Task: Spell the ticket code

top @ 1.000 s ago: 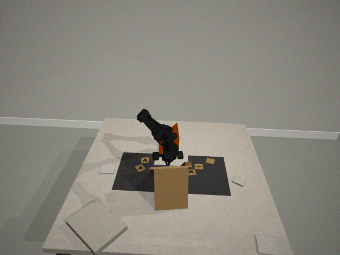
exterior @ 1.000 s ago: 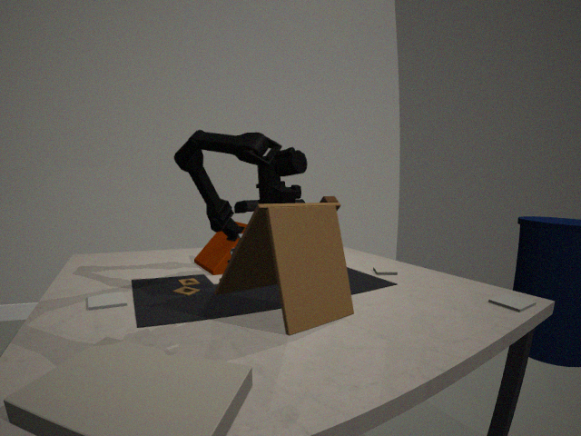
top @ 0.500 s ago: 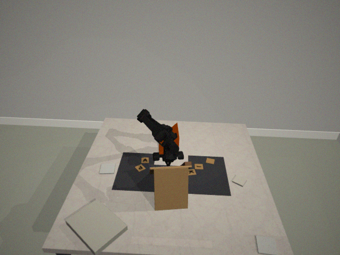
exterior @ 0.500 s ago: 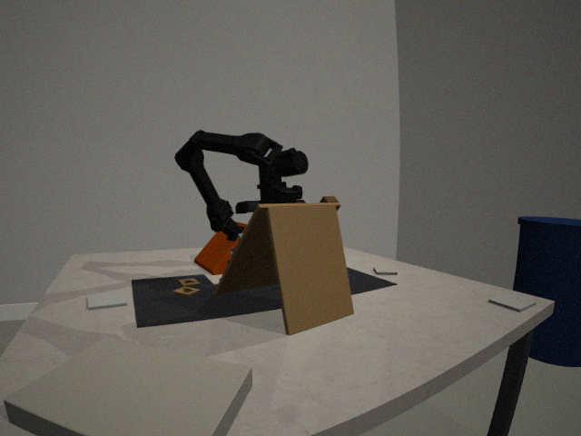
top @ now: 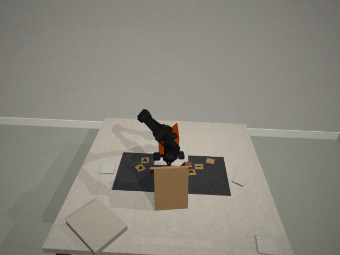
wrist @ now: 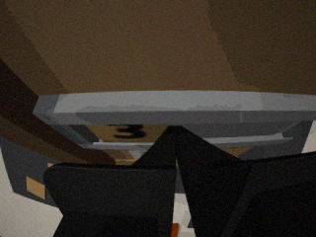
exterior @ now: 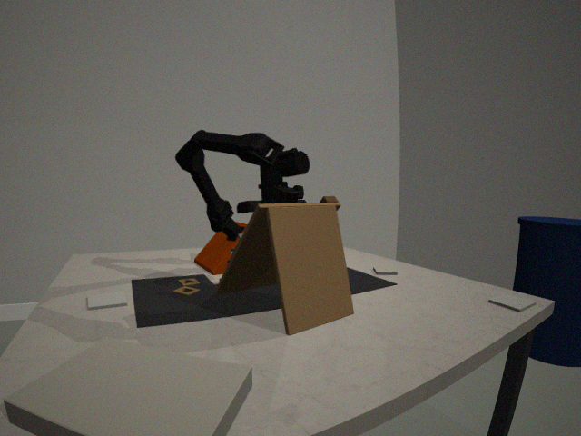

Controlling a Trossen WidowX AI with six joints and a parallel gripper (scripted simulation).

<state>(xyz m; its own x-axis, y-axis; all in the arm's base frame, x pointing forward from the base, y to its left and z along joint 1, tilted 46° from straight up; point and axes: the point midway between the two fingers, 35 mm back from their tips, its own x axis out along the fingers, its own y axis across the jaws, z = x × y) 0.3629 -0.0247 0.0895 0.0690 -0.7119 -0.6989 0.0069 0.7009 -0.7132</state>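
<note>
The tan tile marked 3 is 3 cm to the left of my gripper tip. The rest, counted from my gripper tip: tile marked p 19 cm behind, 18 cm to the right, 16 cm below; then white ticket 8 cm below, 6 cm behind, 1 cm to the left; then dark mat 16 cm below, 16 cm behind, 4 cm to the left.
</note>
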